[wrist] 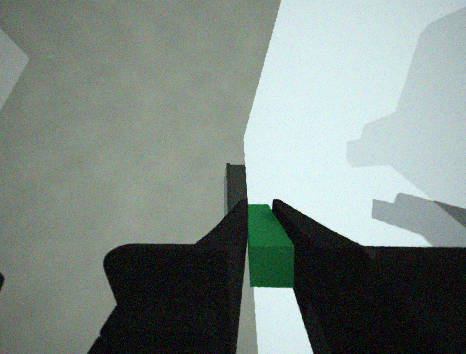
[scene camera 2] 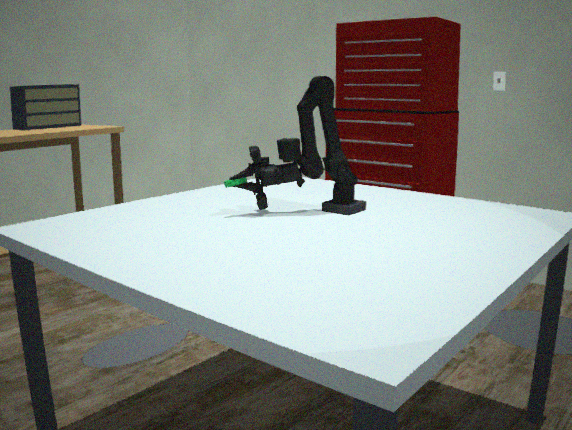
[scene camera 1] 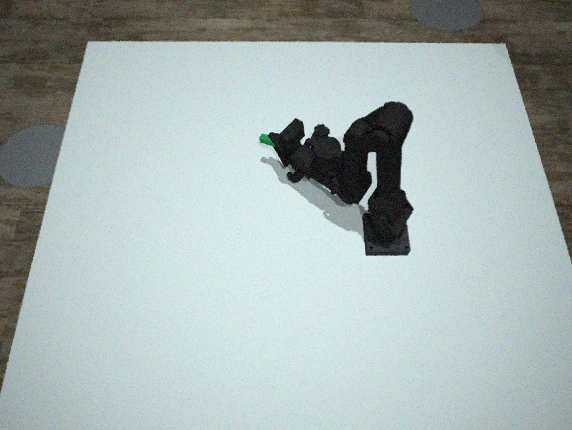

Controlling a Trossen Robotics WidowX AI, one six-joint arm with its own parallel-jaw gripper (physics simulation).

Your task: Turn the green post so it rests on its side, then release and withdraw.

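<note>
The green post (scene camera 1: 265,139) (scene camera 2: 235,183) (wrist: 270,266) is held close to level, with its long side pointing out past the fingertips. My gripper (scene camera 1: 273,142) (scene camera 2: 240,182) (wrist: 259,205) is shut on the post, with one black finger on each side of it in the wrist view. In scene camera 2 the post is above the white table (scene camera 1: 200,325) (scene camera 2: 300,280) (wrist: 320,100), apart from its surface. The fingers hide part of the post. The lower part of the gripper body hangs close to the table; whether it touches cannot be told.
The arm's base (scene camera 1: 387,245) (scene camera 2: 344,206) stands on the table. Shadows of the arm lie on the table beneath it. A red cabinet (scene camera 2: 390,65) stands behind the table, and a wooden bench (scene camera 2: 100,131) with a small drawer unit (scene camera 2: 52,106) is at the left.
</note>
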